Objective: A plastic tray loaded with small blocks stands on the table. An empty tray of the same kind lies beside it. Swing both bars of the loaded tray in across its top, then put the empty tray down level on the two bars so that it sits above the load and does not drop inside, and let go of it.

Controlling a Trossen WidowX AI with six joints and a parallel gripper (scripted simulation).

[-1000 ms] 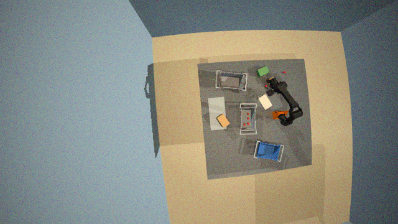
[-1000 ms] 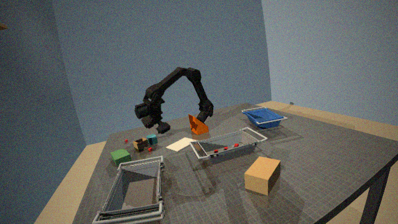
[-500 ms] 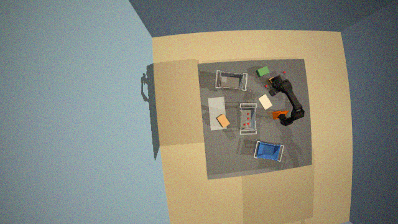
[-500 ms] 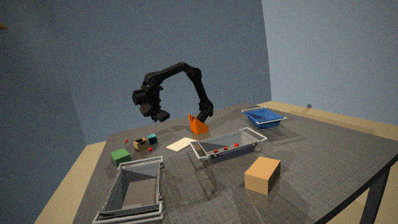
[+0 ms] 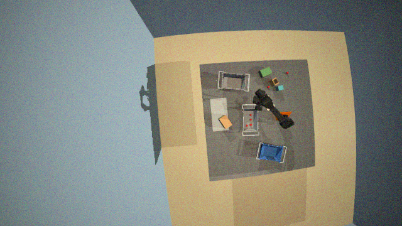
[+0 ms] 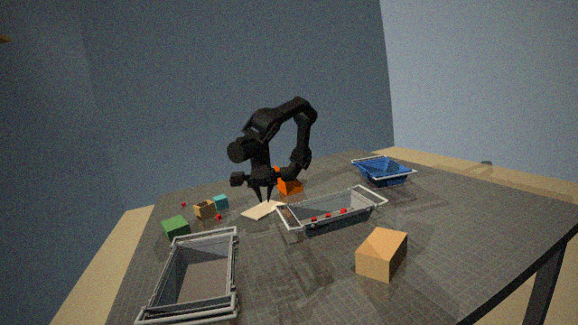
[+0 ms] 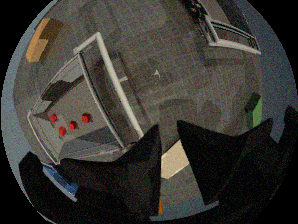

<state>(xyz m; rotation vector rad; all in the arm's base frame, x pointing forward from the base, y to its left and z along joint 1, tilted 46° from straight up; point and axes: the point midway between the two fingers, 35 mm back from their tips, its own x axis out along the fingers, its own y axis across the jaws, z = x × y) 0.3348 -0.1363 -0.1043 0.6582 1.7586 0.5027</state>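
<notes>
Right now my gripper tip is 560 mm to the right of the blue tray, 190 mm past it and 60 mm above it. The rest, counted from my gripper tip: cream card (190 mm behind, 100 mm below, 10 mm to the left); then cyan cube (320 mm behind, 150 mm to the right, 80 mm below); then small brown box (250 mm behind, 210 mm to the right, 90 mm below).
</notes>
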